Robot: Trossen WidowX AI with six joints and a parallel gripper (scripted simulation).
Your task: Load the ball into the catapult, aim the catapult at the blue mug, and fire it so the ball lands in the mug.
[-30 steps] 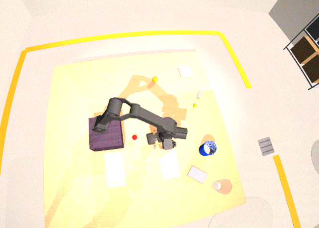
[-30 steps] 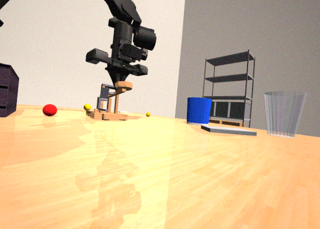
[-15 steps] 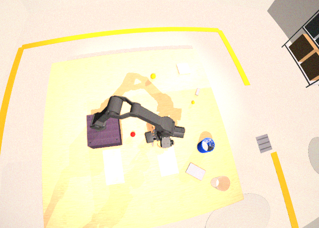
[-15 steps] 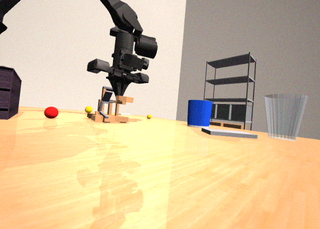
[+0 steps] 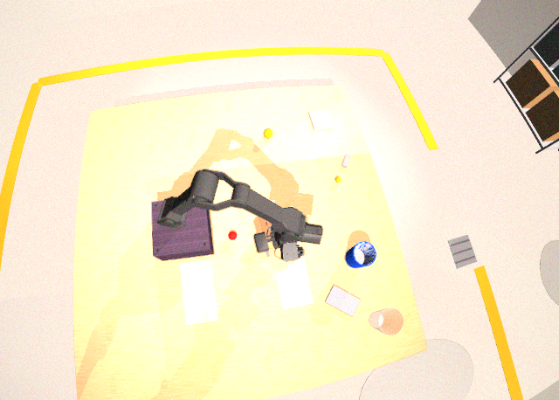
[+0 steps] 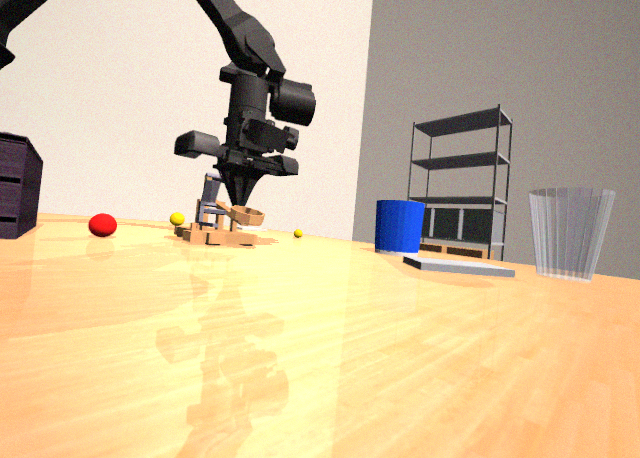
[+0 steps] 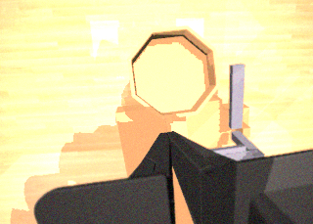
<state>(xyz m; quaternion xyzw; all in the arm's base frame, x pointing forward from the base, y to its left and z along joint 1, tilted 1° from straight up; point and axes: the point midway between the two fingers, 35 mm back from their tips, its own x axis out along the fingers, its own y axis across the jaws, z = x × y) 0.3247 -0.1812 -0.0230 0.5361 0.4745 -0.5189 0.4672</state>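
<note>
Right now my gripper tip is 30 mm to the right of the wooden catapult and 20 mm past it. The rest, counted from my gripper tip: flat grey tile (280 mm to the right, 140 mm ahead, 50 mm below); blue mug (260 mm ahead, 160 mm to the right, 20 mm below); red ball (150 mm behind, 90 mm to the left, 30 mm below).
</note>
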